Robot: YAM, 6 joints.
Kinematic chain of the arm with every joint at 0, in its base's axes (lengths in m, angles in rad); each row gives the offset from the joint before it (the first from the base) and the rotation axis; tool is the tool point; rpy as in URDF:
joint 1: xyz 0 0 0.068 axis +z
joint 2: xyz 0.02 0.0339 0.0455 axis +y
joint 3: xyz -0.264 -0.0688 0 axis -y
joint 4: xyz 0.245 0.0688 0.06 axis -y
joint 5: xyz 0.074 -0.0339 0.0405 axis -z
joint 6: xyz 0.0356 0 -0.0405 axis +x
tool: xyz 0 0 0 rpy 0 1.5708 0
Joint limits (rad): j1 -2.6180..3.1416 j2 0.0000..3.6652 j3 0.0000..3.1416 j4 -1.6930..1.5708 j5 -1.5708..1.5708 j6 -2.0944..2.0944
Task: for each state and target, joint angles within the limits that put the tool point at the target. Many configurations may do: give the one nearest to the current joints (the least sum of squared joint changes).
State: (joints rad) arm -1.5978 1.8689 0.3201 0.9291 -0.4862 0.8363
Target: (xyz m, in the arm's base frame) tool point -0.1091 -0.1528 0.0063
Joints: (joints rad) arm -2.2578 2.0434 0.1893 0.8547 -0.3608 0.8363
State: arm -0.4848 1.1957 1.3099 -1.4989 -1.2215 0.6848
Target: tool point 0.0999 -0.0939 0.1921
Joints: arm -0.9843 1.3143 0.6619 -1.5079 -1.0706 0.6848
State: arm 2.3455 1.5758 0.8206 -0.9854 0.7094 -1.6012
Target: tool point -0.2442 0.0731 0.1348
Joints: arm 2.9338 1.7174 0.8965 -0.9007 0.6361 -1.6012
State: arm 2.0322 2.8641 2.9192 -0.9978 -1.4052 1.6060
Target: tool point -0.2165 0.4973 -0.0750
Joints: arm 1.9175 3.3049 2.8036 -0.8603 -1.3361 1.6060
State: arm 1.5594 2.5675 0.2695 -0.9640 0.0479 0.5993
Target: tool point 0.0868 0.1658 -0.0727
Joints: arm 1.1137 2.5943 0.8765 -0.6992 0.1329 0.5993
